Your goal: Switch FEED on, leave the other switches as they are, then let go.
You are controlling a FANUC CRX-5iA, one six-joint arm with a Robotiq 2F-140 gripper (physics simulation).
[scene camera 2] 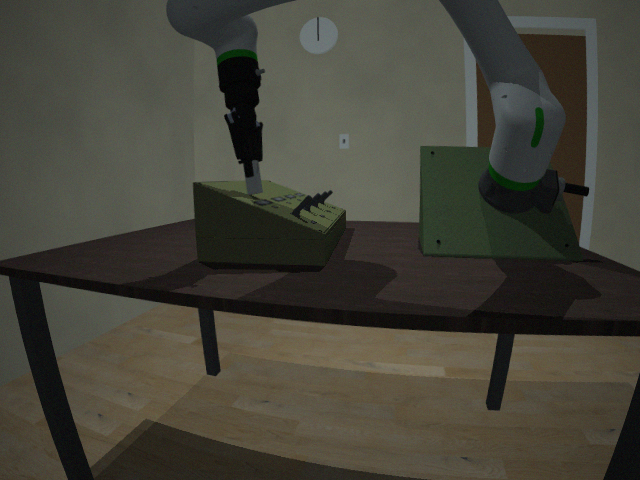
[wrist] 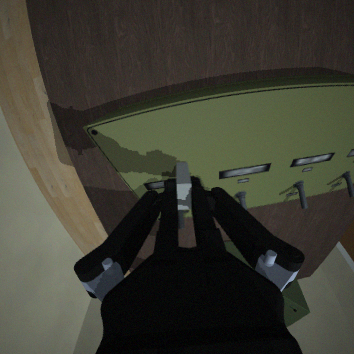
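Seen in the pictures: gripper, fingertip midpoint: (scene camera 2: 255, 193) (wrist: 181, 171); arm's base, origin of the base link: (scene camera 2: 508, 189).
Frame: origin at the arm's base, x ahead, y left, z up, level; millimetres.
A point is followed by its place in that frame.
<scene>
A green switch box (scene camera 2: 258, 232) @(x 479, y 338, z -79 mm) (wrist: 210, 130) @(x 604, y 223, z 4 mm) stands on the table with a sloping top panel. The nearest lever in the scene view, the FEED switch (scene camera 2: 301, 205) @(x 426, y 258, z -34 mm), leans toward the panel's low edge, much like the others. In the wrist view the fingers largely hide FEED; its label (wrist: 156, 185) @(x 500, y 293, z -28 mm) shows beside them, too blurred to read. My gripper (scene camera 2: 253, 191) @(x 538, y 253, z -10 mm) (wrist: 181, 171) @(x 538, y 253, z -10 mm) is shut and empty. Its tips are at or just above the upper panel, on the high side of the FEED label (scene camera 2: 262, 203) @(x 500, y 287, z -29 mm). Contact cannot be told.
Other levers (wrist: 242, 199) @(x 468, y 139, z -39 mm) (wrist: 301, 194) @(x 487, y 24, z -32 mm) (wrist: 348, 184) @(x 513, y -91, z -33 mm) stand in a row beside FEED. A green slanted panel (scene camera 2: 449, 201) @(x 144, y 53, z -31 mm) stands on the right of the dark table (scene camera 2: 392, 304) @(x 204, y 463, z -141 mm), behind part of the arm. The table edge lies to the left in the wrist view.
</scene>
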